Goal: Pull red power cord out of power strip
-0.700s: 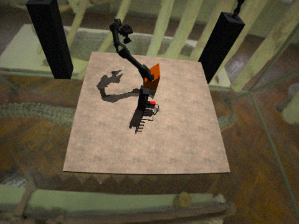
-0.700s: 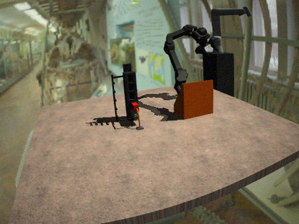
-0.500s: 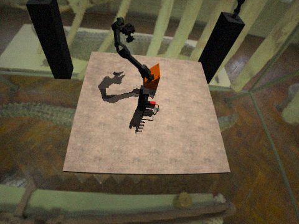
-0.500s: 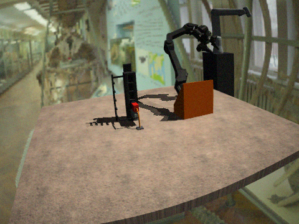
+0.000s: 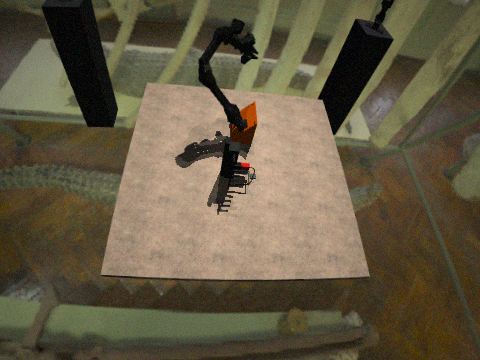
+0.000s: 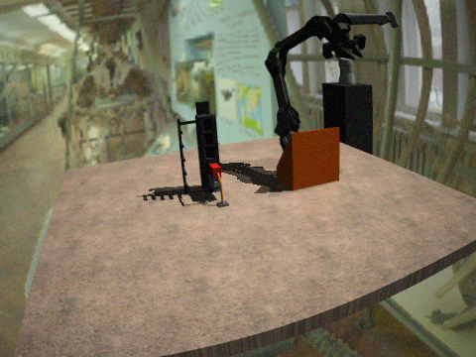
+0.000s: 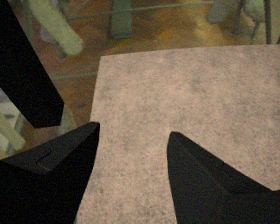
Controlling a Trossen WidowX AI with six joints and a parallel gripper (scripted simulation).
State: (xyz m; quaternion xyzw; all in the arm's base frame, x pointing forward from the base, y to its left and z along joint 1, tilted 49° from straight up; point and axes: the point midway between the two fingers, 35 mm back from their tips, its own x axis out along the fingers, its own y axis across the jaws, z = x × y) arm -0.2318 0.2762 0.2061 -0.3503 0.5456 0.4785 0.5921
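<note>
The red plug lies 530 mm ahead of my gripper tip, 90 mm to the right of it and 330 mm below it. Also, from my gripper tip: black power strip (520 mm ahead, 160 mm to the right, 300 mm below).
</note>
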